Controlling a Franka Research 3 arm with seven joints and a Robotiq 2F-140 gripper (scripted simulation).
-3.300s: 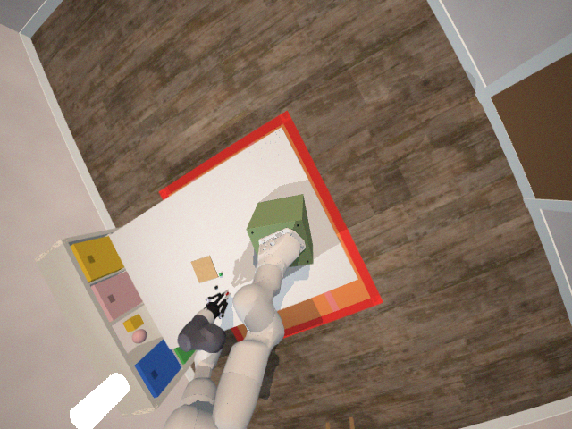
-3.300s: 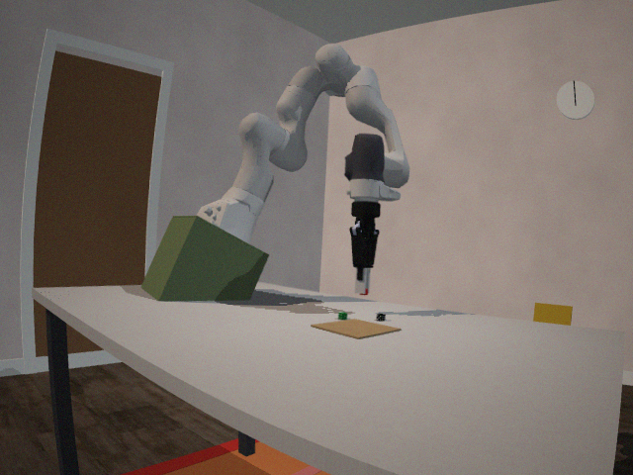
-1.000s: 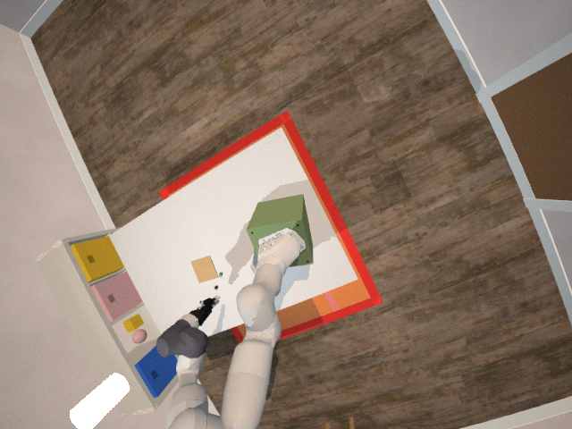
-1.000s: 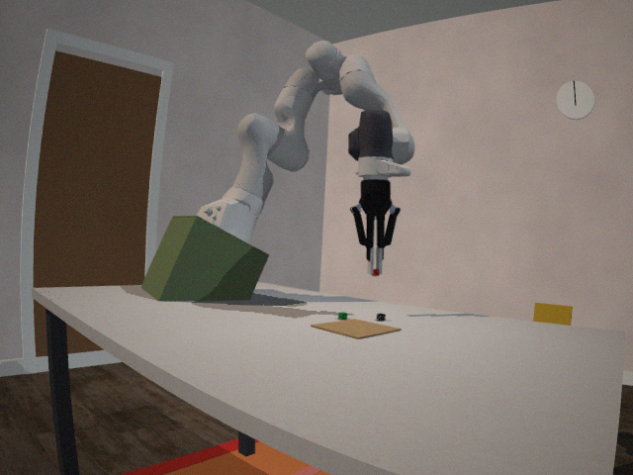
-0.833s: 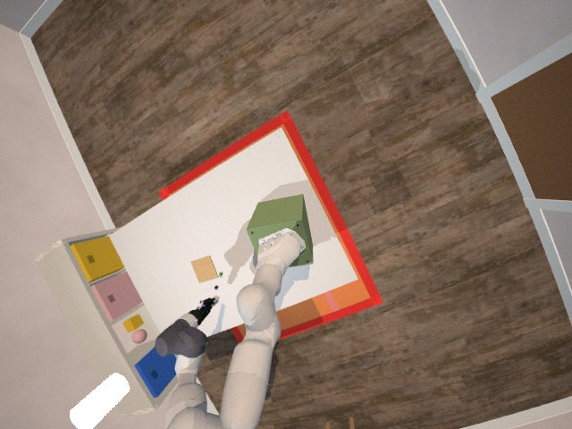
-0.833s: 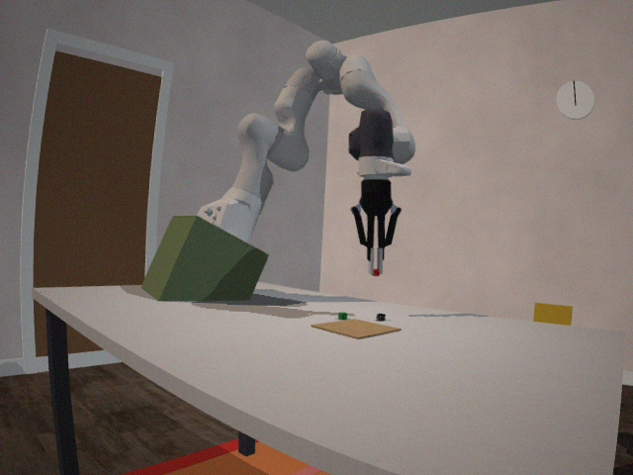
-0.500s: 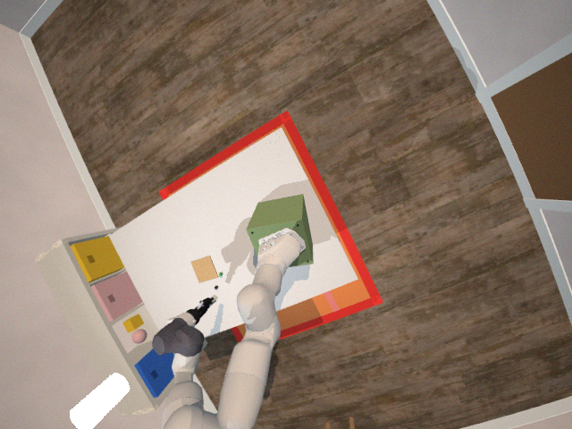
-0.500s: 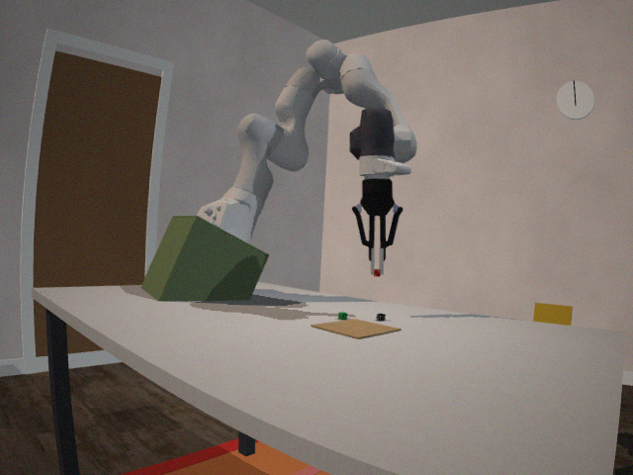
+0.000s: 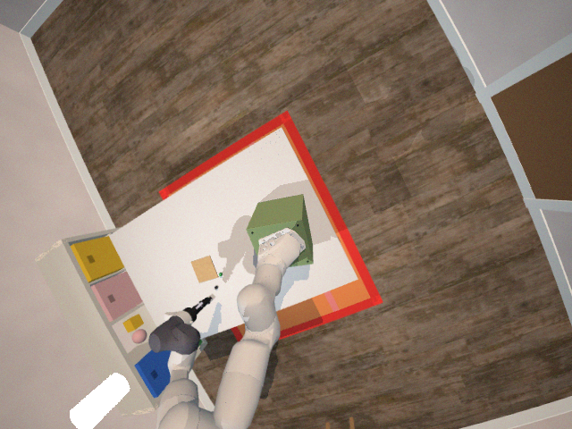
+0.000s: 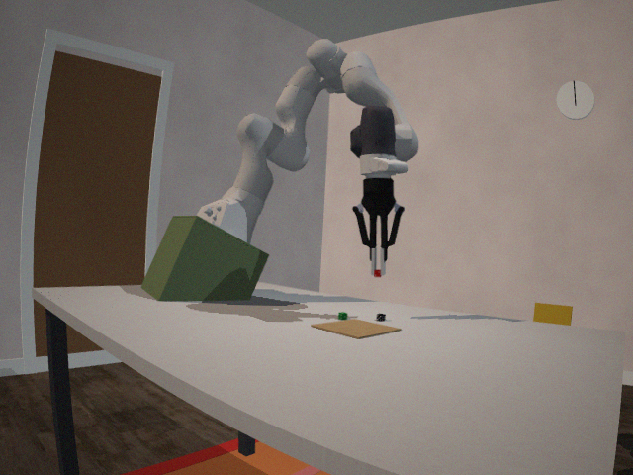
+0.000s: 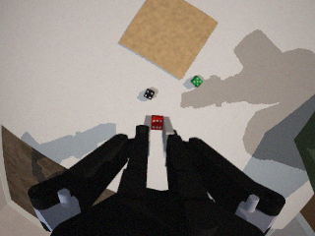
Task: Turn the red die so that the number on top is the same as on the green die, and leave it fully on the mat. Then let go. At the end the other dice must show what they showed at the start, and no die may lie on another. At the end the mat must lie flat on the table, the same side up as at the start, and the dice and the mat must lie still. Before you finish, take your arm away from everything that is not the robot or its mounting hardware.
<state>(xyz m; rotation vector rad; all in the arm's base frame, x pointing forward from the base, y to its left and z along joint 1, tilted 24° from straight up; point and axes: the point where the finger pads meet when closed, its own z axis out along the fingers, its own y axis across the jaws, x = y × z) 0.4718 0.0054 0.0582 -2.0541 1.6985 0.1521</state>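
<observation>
Right now my hand is 15 cm to the left of the tan mat, 14 cm above it and 2 cm short of it. The rest, counted from my hand: green die: 13 cm below, 7 cm to the right, 5 cm behind; black die: 13 cm below, 3 cm ahead, 2 cm to the right; red die: 3 cm below.
</observation>
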